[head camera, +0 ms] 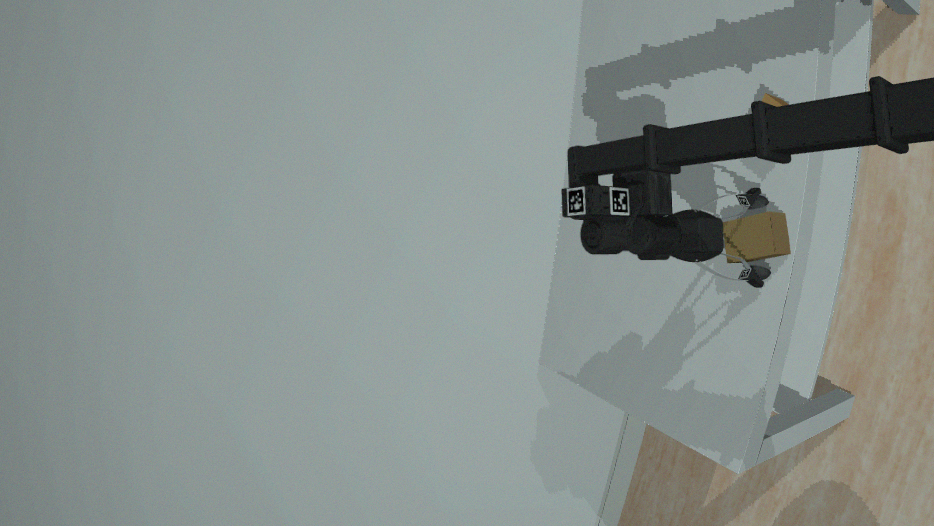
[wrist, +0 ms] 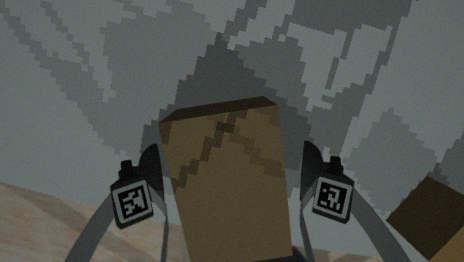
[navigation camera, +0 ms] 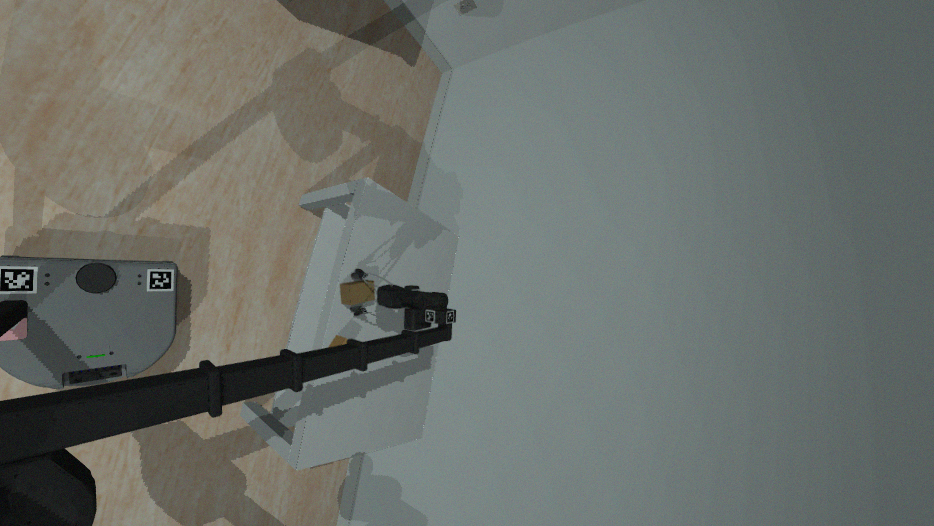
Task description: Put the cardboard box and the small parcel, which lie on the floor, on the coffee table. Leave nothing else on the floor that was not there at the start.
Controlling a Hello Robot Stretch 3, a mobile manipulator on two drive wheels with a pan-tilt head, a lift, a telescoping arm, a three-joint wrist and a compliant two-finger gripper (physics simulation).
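Frame: origin at the robot's base, x back, y left, z down, level; centimetres.
Seen in the pictures: gripper, fingertip midpoint: [head camera: 764,237] [wrist: 231,162]; robot's base at its link origin: [navigation camera: 97,276].
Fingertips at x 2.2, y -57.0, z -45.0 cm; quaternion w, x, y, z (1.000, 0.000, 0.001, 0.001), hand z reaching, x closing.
Offsets run from my fingertips to a thing's top centre. Level surfaces: height alone.
The cardboard box {dx -0.1, dy +0.1, dz -5.0 cm} [head camera: 771,233] [navigation camera: 350,294] [wrist: 232,210] is the larger brown box. It rests on the white coffee table {dz +0.0 cm} [head camera: 588,300] [navigation camera: 366,418] [wrist: 55,130], near the long edge on the robot's side. My gripper [head camera: 756,237] [navigation camera: 358,293] [wrist: 231,162] is open around it, with one finger on each side. In the wrist view a gap shows between each fingertip and the box. The small parcel {dx +16.6, dy +5.5, dz -5.0 cm} [head camera: 774,100] [navigation camera: 337,341] [wrist: 430,215] is on the same table top, partly hidden behind the arm in the head and navigation views and cut off at the right in the wrist view.
The extended arm [head camera: 817,124] [navigation camera: 254,380] crosses above the table. The wall [head camera: 261,261] [navigation camera: 686,261] stands along the table's far long side. The robot base [navigation camera: 130,320] is on the wooden floor {dz +45.0 cm} [head camera: 888,294] [navigation camera: 163,84]. Table legs {dx -34.2, dy -5.1, dz +5.0 cm} [head camera: 810,414] [navigation camera: 326,196] stick out at the near side.
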